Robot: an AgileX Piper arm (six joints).
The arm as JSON. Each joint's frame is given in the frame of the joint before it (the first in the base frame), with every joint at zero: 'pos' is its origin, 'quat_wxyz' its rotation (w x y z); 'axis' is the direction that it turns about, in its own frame. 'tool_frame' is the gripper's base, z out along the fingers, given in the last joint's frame.
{
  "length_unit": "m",
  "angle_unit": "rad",
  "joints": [
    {
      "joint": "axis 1",
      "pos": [
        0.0,
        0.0,
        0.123
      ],
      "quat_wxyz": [
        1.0,
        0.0,
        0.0,
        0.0
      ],
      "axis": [
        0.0,
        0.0,
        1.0
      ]
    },
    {
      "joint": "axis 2",
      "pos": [
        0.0,
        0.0,
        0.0
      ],
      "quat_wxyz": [
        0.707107,
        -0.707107,
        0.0,
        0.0
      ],
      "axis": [
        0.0,
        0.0,
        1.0
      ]
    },
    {
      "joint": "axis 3",
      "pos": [
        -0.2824,
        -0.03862,
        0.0
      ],
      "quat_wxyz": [
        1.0,
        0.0,
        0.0,
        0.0
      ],
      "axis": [
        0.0,
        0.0,
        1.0
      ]
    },
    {
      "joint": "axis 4",
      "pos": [
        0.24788,
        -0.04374,
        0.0
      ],
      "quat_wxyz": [
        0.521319,
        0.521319,
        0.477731,
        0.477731
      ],
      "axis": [
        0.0,
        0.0,
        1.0
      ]
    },
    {
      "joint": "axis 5",
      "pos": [
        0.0,
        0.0,
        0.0
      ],
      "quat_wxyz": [
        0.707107,
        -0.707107,
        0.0,
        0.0
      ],
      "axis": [
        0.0,
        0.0,
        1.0
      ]
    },
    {
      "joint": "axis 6",
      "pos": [
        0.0,
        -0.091,
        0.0
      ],
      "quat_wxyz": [
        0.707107,
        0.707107,
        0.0,
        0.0
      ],
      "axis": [
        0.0,
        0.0,
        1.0
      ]
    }
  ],
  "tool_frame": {
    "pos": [
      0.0,
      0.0,
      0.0
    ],
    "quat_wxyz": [
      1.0,
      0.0,
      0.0,
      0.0
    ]
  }
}
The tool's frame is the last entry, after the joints.
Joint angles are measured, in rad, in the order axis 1, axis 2, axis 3, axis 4, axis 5, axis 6. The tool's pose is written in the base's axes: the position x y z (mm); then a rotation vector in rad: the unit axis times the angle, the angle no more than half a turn. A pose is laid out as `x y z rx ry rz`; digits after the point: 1 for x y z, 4 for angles.
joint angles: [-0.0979, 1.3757, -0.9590, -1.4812, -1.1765, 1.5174]
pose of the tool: 269.9 57.6 343.0 -0.6598 1.5893 1.0308
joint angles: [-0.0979, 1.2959, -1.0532, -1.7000, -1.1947, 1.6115]
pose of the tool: 250.0 59.8 372.2 -0.8618 1.6235 0.9042
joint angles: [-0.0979, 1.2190, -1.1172, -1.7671, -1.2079, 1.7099]
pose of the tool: 229.1 61.3 402.7 -0.9016 1.6051 0.8526
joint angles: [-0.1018, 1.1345, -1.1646, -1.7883, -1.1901, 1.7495]
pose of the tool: 205.2 62.0 432.3 -0.9151 1.5379 0.7651
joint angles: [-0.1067, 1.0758, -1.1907, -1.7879, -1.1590, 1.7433]
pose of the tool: 188.0 61.8 451.4 -0.9163 1.4687 0.6816
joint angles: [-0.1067, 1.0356, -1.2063, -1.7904, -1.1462, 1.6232]
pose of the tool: 174.6 62.7 462.9 -1.0008 1.3579 0.5467
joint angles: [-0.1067, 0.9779, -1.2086, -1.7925, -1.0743, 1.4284]
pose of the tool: 159.7 61.4 474.9 -1.0713 1.2075 0.3089
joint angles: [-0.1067, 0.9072, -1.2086, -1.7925, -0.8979, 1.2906]
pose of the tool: 145.2 54.3 491.6 -1.0090 1.1016 0.0372
